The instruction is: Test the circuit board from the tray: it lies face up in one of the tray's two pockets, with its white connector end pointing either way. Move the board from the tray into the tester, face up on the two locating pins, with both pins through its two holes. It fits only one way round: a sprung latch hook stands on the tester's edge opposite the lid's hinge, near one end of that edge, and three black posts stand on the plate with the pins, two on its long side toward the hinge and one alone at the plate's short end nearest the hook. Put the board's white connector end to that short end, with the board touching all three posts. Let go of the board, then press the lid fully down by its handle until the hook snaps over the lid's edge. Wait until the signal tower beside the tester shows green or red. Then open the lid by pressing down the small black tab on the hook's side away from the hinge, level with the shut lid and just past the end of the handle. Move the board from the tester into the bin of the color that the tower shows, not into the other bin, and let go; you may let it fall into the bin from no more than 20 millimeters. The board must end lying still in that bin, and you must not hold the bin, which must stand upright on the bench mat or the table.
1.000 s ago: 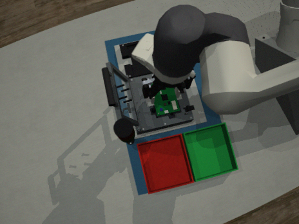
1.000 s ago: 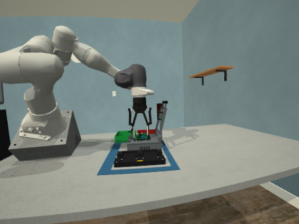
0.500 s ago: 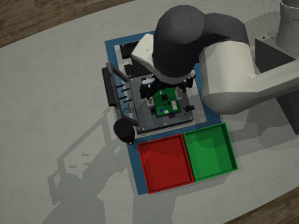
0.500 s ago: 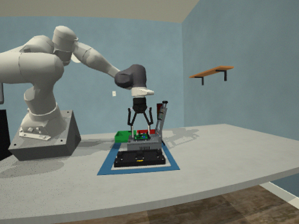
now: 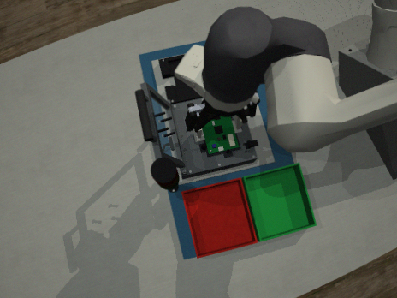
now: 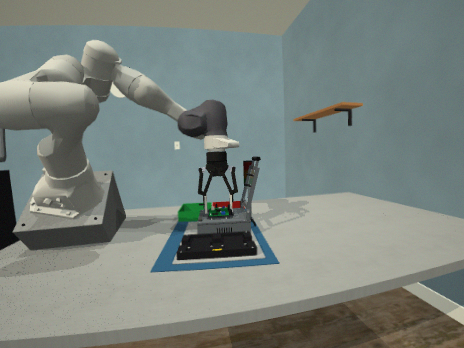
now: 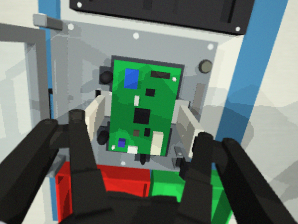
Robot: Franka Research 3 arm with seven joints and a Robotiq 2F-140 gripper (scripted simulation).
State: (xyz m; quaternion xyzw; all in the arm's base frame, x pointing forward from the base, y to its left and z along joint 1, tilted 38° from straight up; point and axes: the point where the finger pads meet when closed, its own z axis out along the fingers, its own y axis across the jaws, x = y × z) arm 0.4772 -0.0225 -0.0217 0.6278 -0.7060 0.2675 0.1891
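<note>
Now: the green circuit board 2 cm below my hand. Also, from my hand: latch hook 5 cm behind, 7 cm to the left, 1 cm below; then clear lid 12 cm ahead, 2 cm to the right, 9 cm above; then tester plate 1 cm ahead, 1 cm to the left, 3 cm below.
</note>
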